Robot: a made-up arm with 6 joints.
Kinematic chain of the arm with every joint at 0, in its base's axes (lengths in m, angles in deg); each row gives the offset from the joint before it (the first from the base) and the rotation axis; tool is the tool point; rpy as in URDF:
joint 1: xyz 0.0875 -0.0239 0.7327 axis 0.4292 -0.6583 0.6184
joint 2: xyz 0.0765 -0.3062 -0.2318 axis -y
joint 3: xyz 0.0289 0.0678 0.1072 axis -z
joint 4: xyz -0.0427 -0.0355 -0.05 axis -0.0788 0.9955 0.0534
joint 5: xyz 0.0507 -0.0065 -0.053 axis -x
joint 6: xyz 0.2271 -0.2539 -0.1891 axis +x
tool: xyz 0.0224 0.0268 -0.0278 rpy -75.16 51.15 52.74
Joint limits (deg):
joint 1: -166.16..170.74
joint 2: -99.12..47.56
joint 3: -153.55..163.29
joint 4: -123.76..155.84
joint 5: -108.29..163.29
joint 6: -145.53..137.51
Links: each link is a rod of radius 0.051 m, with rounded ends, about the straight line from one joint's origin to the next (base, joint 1, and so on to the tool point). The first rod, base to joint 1, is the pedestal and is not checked.
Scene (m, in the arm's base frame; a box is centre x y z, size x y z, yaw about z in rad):
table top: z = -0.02
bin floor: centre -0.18 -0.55 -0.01 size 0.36 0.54 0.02 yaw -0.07
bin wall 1: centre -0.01 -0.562 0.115 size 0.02 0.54 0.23 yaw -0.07
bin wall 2: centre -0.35 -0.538 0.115 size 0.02 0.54 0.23 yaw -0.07
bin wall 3: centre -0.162 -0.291 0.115 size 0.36 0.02 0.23 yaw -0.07
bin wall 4: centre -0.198 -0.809 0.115 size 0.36 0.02 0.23 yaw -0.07
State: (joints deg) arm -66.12 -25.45 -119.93 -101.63 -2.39 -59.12
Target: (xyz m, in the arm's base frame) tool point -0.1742 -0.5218 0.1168
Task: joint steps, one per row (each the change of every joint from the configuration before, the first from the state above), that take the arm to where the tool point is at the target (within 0.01 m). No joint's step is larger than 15 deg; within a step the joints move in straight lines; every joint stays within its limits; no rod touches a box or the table.
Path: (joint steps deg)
1: -8.58 -13.81 1.18 -3.18 3.02 -1.72
2: -8.59 -13.80 1.17 -3.18 3.01 -1.73
3: -8.58 -13.81 1.18 -3.18 3.02 -1.72
4: 14.06 -9.86 4.45 -4.20 6.42 -1.67
5: 14.06 -9.86 4.45 -4.19 6.42 -1.66
6: 14.06 -9.87 4.45 -4.20 6.42 -1.67

